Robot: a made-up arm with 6 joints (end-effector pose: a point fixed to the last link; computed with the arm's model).
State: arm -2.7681 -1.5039 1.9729 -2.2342 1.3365 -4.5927
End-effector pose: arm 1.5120 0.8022 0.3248 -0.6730 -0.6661 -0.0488 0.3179
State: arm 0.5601 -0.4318 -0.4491 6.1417 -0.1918 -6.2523
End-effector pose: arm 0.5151 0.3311 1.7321 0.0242 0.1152 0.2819 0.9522
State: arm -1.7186 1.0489 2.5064 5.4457 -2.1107 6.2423
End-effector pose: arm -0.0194 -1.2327 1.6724 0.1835 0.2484 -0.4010 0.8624
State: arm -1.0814 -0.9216 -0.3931 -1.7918 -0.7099 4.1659
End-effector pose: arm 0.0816 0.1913 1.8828 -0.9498 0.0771 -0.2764 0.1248
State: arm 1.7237 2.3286 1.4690 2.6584 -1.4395 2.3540
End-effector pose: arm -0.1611 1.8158 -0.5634 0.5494 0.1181 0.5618 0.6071
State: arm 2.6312 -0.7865 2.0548 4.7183 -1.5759 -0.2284
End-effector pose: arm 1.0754 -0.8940 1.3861 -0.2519 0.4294 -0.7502 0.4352
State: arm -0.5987 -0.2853 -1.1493 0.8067 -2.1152 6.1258
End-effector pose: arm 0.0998 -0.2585 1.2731 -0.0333 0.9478 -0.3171 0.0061
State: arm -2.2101 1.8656 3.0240 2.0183 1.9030 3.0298
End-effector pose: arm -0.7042 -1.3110 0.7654 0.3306 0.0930 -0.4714 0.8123
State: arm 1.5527 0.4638 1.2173 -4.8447 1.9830 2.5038
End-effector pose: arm -0.2136 0.9818 2.1484 0.1918 -0.6412 -0.7391 0.0761
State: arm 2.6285 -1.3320 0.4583 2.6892 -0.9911 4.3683
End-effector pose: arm 1.3818 -0.6716 1.5269 0.8243 -0.1455 0.1312 0.5312
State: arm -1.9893 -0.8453 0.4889 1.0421 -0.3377 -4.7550
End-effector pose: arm 0.1948 0.6172 2.2473 0.4551 -0.6203 0.5691 0.2902
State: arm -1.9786 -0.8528 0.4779 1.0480 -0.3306 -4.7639
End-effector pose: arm 0.1908 0.6222 2.2412 0.4607 -0.6161 0.5704 0.2878
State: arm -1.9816 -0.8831 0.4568 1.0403 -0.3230 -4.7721
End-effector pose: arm 0.2072 0.6503 2.2150 0.4650 -0.6081 0.5747 0.2894
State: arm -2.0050 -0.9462 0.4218 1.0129 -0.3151 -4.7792
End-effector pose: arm 0.2547 0.7085 2.1575 0.4672 -0.5945 0.5830 0.2973
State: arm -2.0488 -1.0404 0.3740 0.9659 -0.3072 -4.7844
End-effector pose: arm 0.3359 0.7860 2.0649 0.4681 -0.5753 0.5938 0.3119
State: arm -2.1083 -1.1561 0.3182 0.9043 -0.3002 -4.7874
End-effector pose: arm 0.4449 0.8621 1.9411 0.4688 -0.5521 0.6043 0.3320
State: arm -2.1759 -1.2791 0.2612 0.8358 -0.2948 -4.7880
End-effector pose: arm 0.5677 0.9174 1.7987 0.4705 -0.5275 0.6117 0.3554
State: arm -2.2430 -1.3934 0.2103 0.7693 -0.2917 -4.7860
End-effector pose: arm 0.6854 0.9431 1.6579 0.4731 -0.5050 0.6146 0.3787
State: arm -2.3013 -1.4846 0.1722 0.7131 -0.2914 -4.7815
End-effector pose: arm 0.7817 0.9444 1.5405 0.4756 -0.4879 0.6138 0.3988
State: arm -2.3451 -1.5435 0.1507 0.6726 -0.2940 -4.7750
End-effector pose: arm 0.8485 0.9333 1.4621 0.4766 -0.4780 0.6112 0.4134
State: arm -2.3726 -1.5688 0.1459 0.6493 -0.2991 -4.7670
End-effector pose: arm 0.8864 0.9209 1.4267 0.4751 -0.4754 0.6084 0.4220
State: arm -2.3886 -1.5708 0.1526 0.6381 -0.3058 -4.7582
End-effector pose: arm 0.9051 0.9109 1.4217 0.4716 -0.4777 0.6061 0.4266
